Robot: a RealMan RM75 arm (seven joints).
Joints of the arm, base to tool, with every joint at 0 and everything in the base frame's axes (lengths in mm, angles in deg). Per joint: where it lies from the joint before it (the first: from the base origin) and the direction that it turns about. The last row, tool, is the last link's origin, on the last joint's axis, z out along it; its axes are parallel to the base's.
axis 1: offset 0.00 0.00 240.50 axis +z
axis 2: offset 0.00 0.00 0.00 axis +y
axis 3: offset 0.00 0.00 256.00 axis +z
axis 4: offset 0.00 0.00 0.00 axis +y
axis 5: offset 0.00 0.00 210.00 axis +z
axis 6: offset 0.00 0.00 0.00 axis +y
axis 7: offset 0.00 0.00 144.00 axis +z
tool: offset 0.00 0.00 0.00
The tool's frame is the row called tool.
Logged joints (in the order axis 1, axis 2, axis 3, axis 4, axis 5, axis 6, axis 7), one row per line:
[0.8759 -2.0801 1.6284 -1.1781 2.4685 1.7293 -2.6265]
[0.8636 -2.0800 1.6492 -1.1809 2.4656 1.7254 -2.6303]
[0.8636 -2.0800 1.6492 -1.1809 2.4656 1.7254 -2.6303]
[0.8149 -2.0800 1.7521 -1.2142 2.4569 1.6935 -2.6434]
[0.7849 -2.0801 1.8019 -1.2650 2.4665 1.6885 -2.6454]
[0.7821 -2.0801 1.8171 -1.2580 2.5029 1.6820 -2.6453]
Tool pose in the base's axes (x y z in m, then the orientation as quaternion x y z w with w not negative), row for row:
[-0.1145 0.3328 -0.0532 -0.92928 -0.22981 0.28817 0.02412]
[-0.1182 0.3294 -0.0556 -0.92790 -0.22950 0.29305 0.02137]
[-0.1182 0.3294 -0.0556 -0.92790 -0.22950 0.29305 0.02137]
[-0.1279 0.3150 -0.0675 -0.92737 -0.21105 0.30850 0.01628]
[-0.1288 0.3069 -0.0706 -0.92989 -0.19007 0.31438 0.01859]
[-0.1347 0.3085 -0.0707 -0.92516 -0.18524 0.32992 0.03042]
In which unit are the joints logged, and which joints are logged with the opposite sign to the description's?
The joints are logged in radians. Opposite sign: axis 1, axis 4.
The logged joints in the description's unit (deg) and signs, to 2 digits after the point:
[-50.19 -119.18 93.30 67.50 141.43 99.08 -150.49]
[-49.48 -119.18 94.49 67.66 141.27 98.86 -150.71]
[-49.48 -119.18 94.49 67.66 141.27 98.86 -150.71]
[-46.69 -119.18 100.39 69.57 140.77 97.03 -151.46]
[-44.97 -119.18 103.24 72.48 141.32 96.74 -151.57]
[-44.81 -119.18 104.11 72.08 143.41 96.37 -151.56]

